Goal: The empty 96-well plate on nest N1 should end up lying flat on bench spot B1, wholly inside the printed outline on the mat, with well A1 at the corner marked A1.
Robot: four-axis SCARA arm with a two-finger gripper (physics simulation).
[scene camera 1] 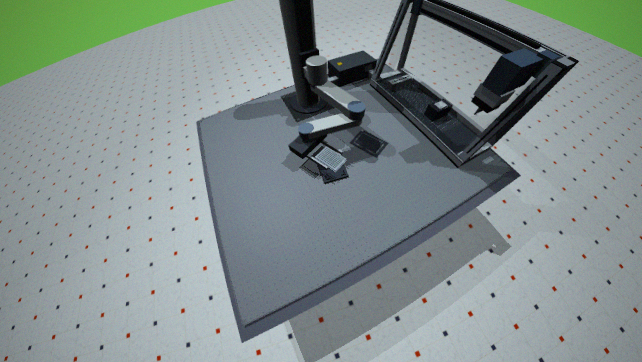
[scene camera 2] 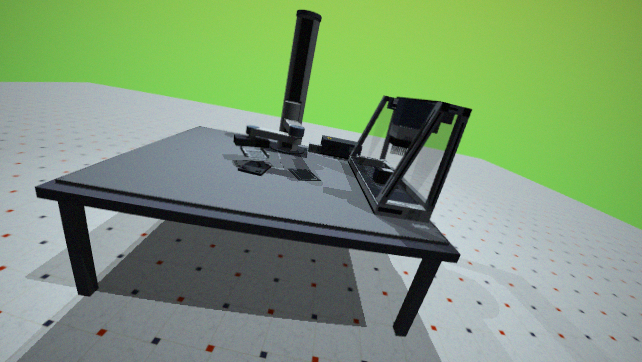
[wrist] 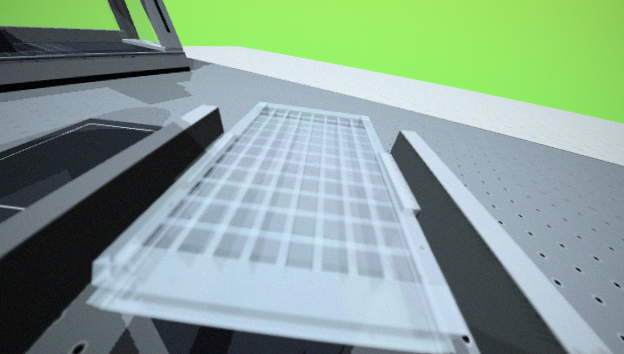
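Where they show: gripper, fingertip midpoint: [scene camera 1: 334,160] [scene camera 2: 257,155] [wrist: 308,134]; arm's base at its link origin: [scene camera 1: 309,102] [scene camera 2: 286,150].
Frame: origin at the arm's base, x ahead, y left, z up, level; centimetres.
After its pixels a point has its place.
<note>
My gripper [scene camera 1: 329,158] @[y -11.1, x 56.3, z 9.1 cm] [scene camera 2: 257,155] @[y -11.1, x 56.3, z 9.1 cm] [wrist: 308,134] @[y -11.1, x 56.3, z 9.1 cm] is shut on the clear 96-well plate [scene camera 1: 327,156] @[y -13.0, x 52.4, z 9.1 cm] [scene camera 2: 255,151] @[y -13.5, x 49.8, z 9.3 cm] [wrist: 300,190] @[y -13.3, x 51.6, z 9.4 cm], with one finger along each long side. The plate looks level and is held in the air, turned relative to the dark nest N1 [scene camera 1: 336,176] @[y -12.6, x 60.6, z 2.4 cm] [scene camera 2: 253,168] @[y -12.2, x 57.4, z 2.5 cm], which lies partly below it in scene camera 1. The dark mat of spot B1 [scene camera 1: 369,142] @[y 14.1, x 49.6, z 1.5 cm] [scene camera 2: 305,174] @[y 14.6, x 49.6, z 1.5 cm] [wrist: 95,145] @[y 13.8, x 51.9, z 1.5 cm] lies to the right of the plate in both scene views and beyond the left finger in the wrist view. Part of its white outline shows; the A1 mark cannot be read.
The arm's column [scene camera 1: 300,55] @[y -4.8, x 9.8, z 36.2 cm] [scene camera 2: 302,60] @[y 1.0, x 7.7, z 61.3 cm] stands behind the gripper. A dark box [scene camera 1: 352,65] @[y 36.3, x -5.7, z 12.8 cm] [scene camera 2: 337,145] @[y 36.2, x -3.5, z 10.1 cm] stands near it. A framed machine [scene camera 1: 425,122] @[y 47.5, x 55.2, z 6.2 cm] [scene camera 2: 365,187] @[y 45.0, x 62.9, z 4.8 cm] [wrist: 90,67] @[y 45.0, x 63.6, z 3.9 cm] with a hanging dark head [scene camera 1: 510,75] @[y 46.5, x 76.4, z 46.4 cm] [scene camera 2: 412,117] @[y 51.5, x 77.8, z 43.2 cm] stands on the right of the bench.
</note>
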